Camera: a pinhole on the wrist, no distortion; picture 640 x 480 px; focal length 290.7 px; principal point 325.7 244.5 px. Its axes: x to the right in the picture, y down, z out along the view. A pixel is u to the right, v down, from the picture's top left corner.
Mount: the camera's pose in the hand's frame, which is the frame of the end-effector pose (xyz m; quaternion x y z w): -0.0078 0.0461 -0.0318 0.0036 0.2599 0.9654 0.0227
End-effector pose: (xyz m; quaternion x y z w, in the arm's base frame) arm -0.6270 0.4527 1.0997 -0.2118 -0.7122 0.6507 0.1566
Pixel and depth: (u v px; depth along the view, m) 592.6 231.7 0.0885
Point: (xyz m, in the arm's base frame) -0.5635 0.3784 1.0030
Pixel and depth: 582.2 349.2 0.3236
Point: -0.5160 0.0502 0.9633
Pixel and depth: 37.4 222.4 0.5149
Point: -1.2362 0.3912 0.7187
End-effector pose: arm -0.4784 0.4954 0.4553 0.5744 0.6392 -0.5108 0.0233
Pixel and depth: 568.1 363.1 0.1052
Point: -0.4410 0.3612 0.4345
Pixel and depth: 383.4 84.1 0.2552
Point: -0.3020 0.3271 0.2418
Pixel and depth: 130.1 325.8 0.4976
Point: -0.7307 0.3813 -0.0728
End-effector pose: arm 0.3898 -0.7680 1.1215 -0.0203 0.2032 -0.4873 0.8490
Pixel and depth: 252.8 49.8 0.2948
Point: 0.7664 -0.6658 1.1256
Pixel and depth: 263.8 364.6 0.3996
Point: 0.6510 -0.8455 1.4369
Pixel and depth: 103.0 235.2 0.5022
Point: 0.9466 -1.0016 1.2906
